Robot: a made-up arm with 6 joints.
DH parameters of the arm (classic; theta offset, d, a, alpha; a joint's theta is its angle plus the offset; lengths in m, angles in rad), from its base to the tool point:
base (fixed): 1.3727 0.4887 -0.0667 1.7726
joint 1: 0 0.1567 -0.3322 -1.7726
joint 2: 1.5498 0 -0.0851 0
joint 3: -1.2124 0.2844 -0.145 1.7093
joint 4: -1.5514 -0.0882 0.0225 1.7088
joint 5: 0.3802 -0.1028 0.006 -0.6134
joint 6: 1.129 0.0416 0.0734 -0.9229
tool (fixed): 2.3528 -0.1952 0 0
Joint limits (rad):
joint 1: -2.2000..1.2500
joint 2: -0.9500..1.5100
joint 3: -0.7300..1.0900
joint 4: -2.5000..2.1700
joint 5: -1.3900..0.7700
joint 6: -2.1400..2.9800
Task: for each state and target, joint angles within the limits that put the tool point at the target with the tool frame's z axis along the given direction. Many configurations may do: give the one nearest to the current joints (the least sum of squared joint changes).
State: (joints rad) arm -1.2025 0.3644 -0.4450 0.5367 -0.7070 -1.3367
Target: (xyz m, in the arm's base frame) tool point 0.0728 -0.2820 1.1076 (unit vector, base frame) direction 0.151 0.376 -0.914
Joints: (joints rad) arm -0.5981 0.7804 -0.7300 1.0859 -1.3228 -1.2135
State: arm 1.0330 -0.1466 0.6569 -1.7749 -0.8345 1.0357
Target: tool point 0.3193 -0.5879 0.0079 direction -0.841 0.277 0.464
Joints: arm 1.1219 -0.2429 0.8725 -2.3754 -0.2270 1.2316
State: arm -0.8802 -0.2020 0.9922 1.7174 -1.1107 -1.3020
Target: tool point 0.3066 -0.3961 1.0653 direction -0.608 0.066 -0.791
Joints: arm -0.4089 0.6739 0.1942 0.8384 -1.3900 -1.6006
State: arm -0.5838 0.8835 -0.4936 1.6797 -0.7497 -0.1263
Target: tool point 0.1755 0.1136 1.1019 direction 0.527 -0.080 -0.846
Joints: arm -1.0931 0.9186 -0.4349 1.8465 -0.8827 -0.3553
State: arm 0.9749 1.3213 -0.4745 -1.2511 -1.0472 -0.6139
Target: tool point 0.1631 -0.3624 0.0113 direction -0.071 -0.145 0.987
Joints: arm 1.2479 1.5100 -0.5748 -1.0655 -0.3874 -0.1988
